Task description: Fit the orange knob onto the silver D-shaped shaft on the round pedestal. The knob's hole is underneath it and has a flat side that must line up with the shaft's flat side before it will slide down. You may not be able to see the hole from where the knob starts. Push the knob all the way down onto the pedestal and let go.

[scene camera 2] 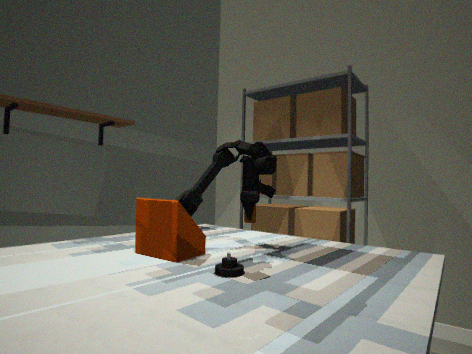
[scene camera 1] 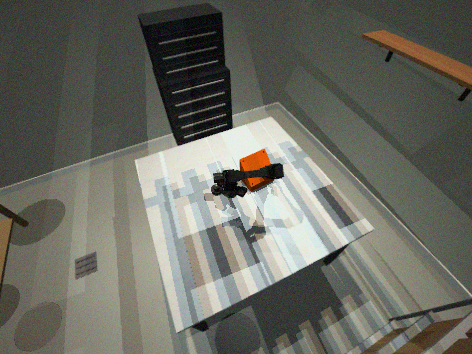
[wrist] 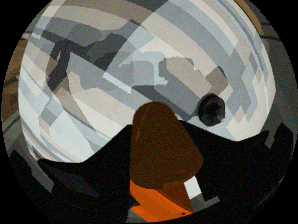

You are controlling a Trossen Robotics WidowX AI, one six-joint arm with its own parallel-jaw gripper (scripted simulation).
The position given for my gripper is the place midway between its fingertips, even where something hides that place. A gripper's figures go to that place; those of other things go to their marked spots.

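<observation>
An orange knob (wrist: 162, 155) sits 4 cm from the lens, and my gripper (wrist: 155, 126) is 10 cm from the lens. Then there's a black round pedestal (wrist: 211, 112), and that pedestal is 27 cm from the lens. As for the marked spots on the orange knob and the black round pedestal, those are 23 cm apart.
</observation>
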